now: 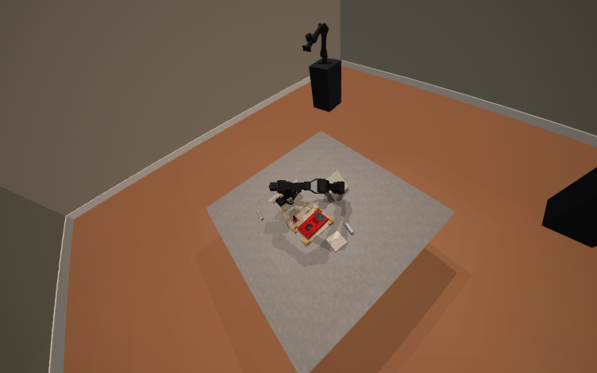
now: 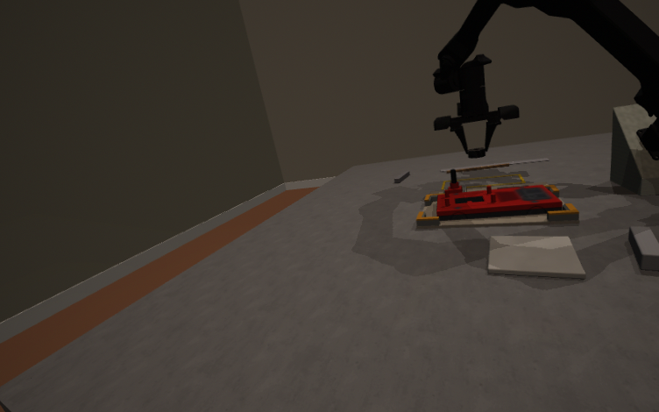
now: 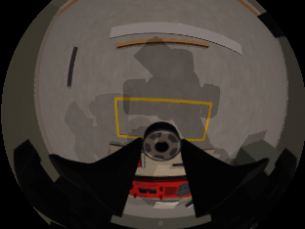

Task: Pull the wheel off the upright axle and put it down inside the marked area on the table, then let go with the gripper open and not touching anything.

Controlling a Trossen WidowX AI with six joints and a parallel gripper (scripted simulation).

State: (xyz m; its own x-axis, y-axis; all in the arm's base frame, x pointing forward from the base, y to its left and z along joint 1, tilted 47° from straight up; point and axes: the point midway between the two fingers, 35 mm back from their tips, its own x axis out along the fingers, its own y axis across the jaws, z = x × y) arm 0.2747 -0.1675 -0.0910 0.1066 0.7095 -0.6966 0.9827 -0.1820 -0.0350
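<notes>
My gripper tip is 7 cm short of the upright axle, 9 cm to the right of it and 4 cm above it. Also, from my gripper tip: wheel right at my gripper tip; then flat pale tile 1 cm ahead, 41 cm to the left, 7 cm below; then long white bar 7 cm behind, 17 cm to the right, 8 cm below.
</notes>
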